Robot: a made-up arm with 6 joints. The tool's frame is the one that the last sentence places.
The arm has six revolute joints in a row. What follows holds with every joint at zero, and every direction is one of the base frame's. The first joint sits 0.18 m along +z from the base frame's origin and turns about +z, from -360 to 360 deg. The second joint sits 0.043 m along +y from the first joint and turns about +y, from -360 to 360 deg. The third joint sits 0.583 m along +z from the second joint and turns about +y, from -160 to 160 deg. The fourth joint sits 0.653 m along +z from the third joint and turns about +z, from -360 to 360 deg. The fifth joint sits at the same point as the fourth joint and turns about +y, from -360 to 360 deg. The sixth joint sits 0.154 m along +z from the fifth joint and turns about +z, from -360 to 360 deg. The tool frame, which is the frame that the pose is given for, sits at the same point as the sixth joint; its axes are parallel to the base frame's.
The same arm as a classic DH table. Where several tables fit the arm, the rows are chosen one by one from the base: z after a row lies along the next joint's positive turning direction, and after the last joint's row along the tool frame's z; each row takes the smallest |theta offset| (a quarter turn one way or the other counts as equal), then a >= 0, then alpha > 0; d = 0 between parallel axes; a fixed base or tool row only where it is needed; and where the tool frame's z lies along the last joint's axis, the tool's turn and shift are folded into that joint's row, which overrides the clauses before.
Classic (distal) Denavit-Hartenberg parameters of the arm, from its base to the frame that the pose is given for. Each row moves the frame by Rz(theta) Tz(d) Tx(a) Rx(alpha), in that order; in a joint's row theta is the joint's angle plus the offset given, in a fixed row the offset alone. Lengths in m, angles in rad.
joint 1: d 0.1800  theta offset 0.0000  a 0.0000  alpha -1.5708
joint 2: d 0.0000  theta offset -1.5708  a 0.5830  alpha 0.0000
joint 3: d 0.0430  theta offset 1.5708  a 0.0000  alpha 1.5708
joint 4: d 0.6530  theta offset 0.0000  a 0.0000  alpha -1.5708
joint 5: d 0.0000  theta offset 0.0000  a 0.0000  alpha 1.5708
joint 6: d 0.1540  theta offset 0.0000  a 0.0000  alpha 0.0000
Joint limits (rad, base to tool): -6.2832..6.2832 -6.2832..6.2832 -2.7925..2.7925 -6.2832..6.2832 -6.2832..6.2832 -6.2832..6.2832

